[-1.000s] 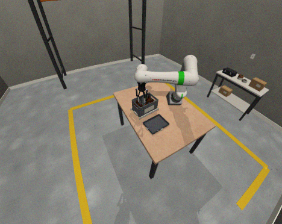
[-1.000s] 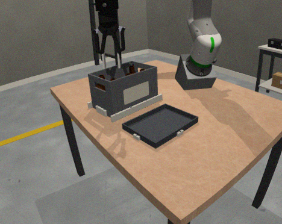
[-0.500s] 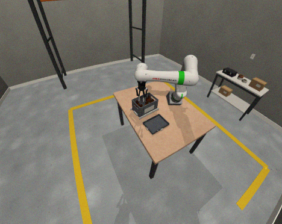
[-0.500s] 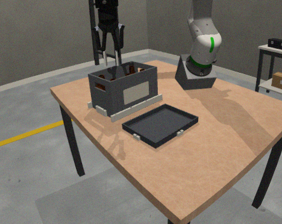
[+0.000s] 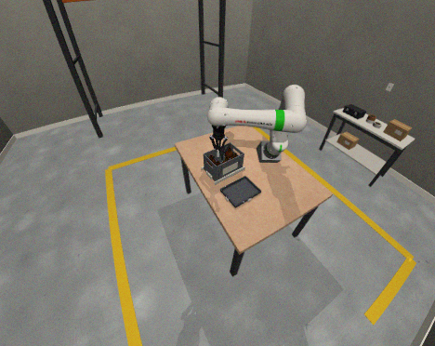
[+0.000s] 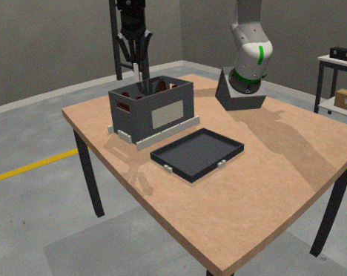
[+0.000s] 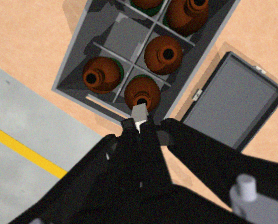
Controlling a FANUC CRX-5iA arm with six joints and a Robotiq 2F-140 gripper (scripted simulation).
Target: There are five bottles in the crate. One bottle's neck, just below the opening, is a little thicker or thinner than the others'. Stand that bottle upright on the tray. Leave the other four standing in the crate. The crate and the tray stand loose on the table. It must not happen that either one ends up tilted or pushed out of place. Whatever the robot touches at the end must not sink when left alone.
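Now: hand 17 cm past the bottle, 10 cm to the left of it and 17 cm above it. From my hand the other things lie so: dark tray 6 cm behind, 22 cm to the left, 24 cm below; then dark grey crate 9 cm behind, 5 cm to the right, 17 cm below.
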